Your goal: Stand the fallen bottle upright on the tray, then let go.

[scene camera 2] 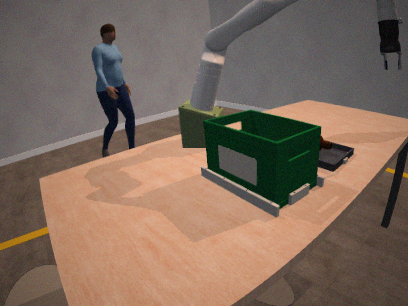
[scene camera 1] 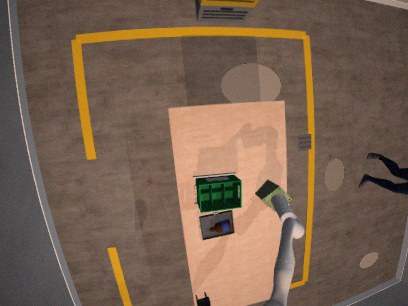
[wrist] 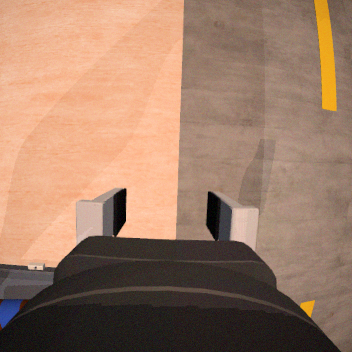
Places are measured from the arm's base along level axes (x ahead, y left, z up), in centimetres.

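Pixels of known places: gripper, fingertip midpoint: [scene camera 2: 392, 69] [scene camera 1: 200, 294] [wrist: 166, 206]; arm's base at its link origin: [scene camera 2: 201, 107] [scene camera 1: 277, 199].
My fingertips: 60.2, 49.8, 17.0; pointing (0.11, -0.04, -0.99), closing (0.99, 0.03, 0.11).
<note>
Ahead of a thing's pixels: the offset from my fingertips to its top centre, as dx, dy, dz. "*": to the spot under its first point. Level surfaces: height alone.
A brown bottle {-20.5, -29.0, -23.8} [scene camera 1: 220, 227] [scene camera 2: 326, 144] with a blue label lies on its side in the dark grey tray [scene camera 1: 208, 219] [scene camera 2: 342, 153] [wrist: 25, 289]. In scene camera 1 its neck points left. In scene camera 2 the green crate hides part of it. In the wrist view a bit of its blue label {* -23.8, -26.9, -24.9} [wrist: 10, 312] shows at the lower left, the rest hidden by the gripper body or cut off. My gripper [scene camera 1: 201, 294] [scene camera 2: 393, 68] [wrist: 166, 206] is open and empty. It hangs high, away from the tray, over the table's edge.
A green crate {-18.6, -58.5, -14.2} [scene camera 1: 241, 200] [scene camera 2: 297, 172] with compartments stands right beside the tray on the table {dz -31.8} [scene camera 1: 230, 120] [scene camera 2: 125, 235] [wrist: 90, 75], with low grey rails {-18.6, -68.4, -28.7} [scene camera 2: 240, 192] around it. The arm rises from an olive base block [scene camera 1: 265, 191] [scene camera 2: 192, 127]. A person [scene camera 2: 110, 65] stands beyond the table.
</note>
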